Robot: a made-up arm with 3 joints. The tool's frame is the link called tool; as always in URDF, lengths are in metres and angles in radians. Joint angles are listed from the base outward.
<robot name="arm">
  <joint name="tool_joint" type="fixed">
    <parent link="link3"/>
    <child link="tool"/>
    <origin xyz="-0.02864 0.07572 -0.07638" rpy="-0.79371 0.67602 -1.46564"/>
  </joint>
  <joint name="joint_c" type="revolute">
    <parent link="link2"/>
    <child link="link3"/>
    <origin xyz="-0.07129 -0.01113 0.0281" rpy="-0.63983 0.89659 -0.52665"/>
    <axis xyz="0 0 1"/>
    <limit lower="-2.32" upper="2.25"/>
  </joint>
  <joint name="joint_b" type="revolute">
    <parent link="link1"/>
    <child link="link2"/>
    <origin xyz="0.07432 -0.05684 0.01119" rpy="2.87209 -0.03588 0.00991"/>
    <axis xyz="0 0 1"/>
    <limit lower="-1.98" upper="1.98"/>
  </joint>
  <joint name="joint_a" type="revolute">
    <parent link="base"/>
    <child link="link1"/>
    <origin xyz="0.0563 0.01 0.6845" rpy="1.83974 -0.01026 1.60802"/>
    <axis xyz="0 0 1"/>
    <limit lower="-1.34" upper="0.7"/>
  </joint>
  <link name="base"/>
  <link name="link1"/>
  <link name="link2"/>
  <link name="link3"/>
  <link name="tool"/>
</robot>
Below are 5 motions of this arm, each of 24 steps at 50 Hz.
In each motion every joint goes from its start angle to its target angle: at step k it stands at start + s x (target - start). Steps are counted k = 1, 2, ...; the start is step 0. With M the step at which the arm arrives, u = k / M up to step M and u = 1 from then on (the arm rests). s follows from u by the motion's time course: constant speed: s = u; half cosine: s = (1 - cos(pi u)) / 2; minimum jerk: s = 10 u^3 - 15 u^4 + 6 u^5.
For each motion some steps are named. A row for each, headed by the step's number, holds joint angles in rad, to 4 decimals.
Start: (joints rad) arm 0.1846 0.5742 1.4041
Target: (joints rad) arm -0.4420 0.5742 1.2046
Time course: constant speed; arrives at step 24
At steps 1, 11, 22, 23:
1: 0.1585 0.5742 1.3958
11: -0.1026 0.5742 1.3127
22: -0.3898 0.5742 1.2212
23: -0.4159 0.5742 1.2129

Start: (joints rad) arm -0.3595 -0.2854 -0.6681
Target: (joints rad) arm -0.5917 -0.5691 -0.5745
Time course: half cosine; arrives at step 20
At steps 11, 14, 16, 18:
11: -0.4938 -0.4494 -0.6140
14: -0.5438 -0.5106 -0.5938
16: -0.5695 -0.5420 -0.5834
18: -0.5860 -0.5622 -0.5768

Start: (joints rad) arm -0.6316 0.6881 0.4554
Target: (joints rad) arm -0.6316 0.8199 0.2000
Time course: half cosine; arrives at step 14
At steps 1, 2, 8, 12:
1: -0.6316 0.6898 0.4522
2: -0.6316 0.6946 0.4428
8: -0.6316 0.7687 0.2993
12: -0.6316 0.8134 0.2126

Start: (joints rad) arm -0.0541 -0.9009 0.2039
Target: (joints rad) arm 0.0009 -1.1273 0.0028
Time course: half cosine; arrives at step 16
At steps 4, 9, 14, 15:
4: -0.0460 -0.9341 0.1744
9: -0.0212 -1.0362 0.0837
14: -0.0012 -1.1187 0.0105
15: 0.0004 -1.1251 0.0047

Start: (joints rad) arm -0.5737 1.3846 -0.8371
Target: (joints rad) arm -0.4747 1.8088 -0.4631
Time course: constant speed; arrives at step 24
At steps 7, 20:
7: -0.5448 1.5083 -0.7280
20: -0.4912 1.7381 -0.5254

